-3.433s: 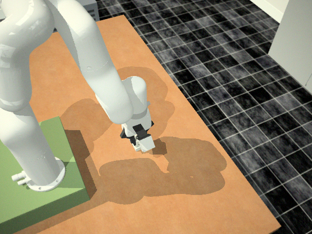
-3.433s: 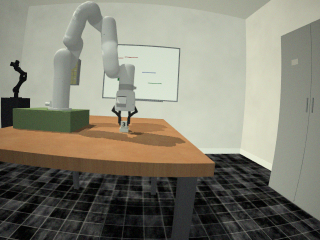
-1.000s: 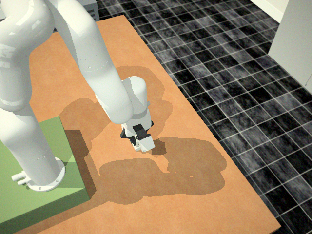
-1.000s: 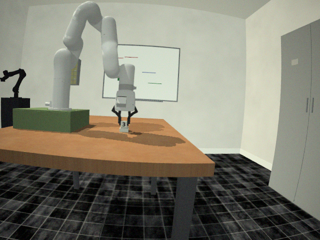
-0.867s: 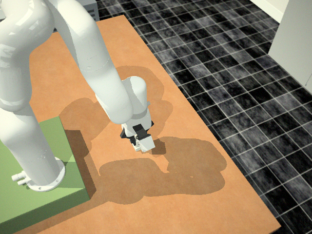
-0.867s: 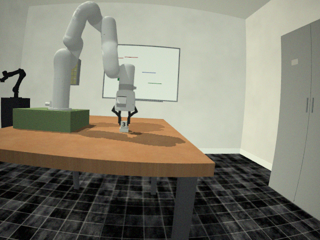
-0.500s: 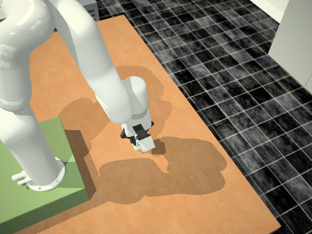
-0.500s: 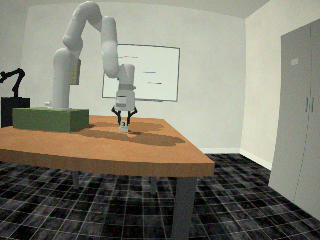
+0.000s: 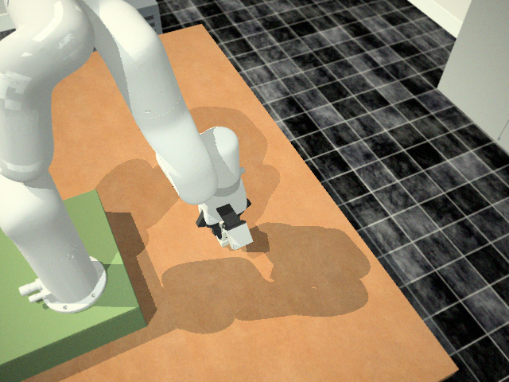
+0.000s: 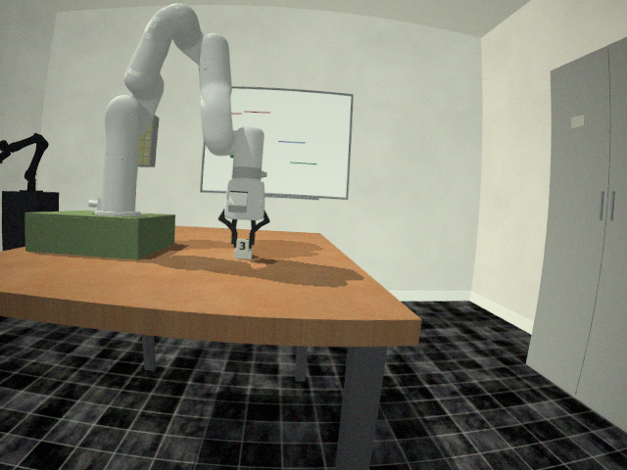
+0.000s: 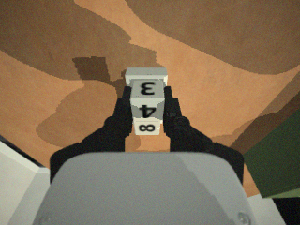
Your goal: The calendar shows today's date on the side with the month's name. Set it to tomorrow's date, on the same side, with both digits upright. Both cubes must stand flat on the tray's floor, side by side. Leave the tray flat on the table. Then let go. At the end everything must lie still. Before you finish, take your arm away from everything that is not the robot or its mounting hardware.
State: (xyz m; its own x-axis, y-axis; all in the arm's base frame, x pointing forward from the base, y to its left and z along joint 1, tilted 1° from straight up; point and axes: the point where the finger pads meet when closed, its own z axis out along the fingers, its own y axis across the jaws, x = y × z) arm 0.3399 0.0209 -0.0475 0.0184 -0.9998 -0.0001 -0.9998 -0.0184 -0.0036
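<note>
The calendar cube lies 10 mm below my hand. Also, from my hand: calendar tray 20 mm to the left, 40 mm below.
</note>
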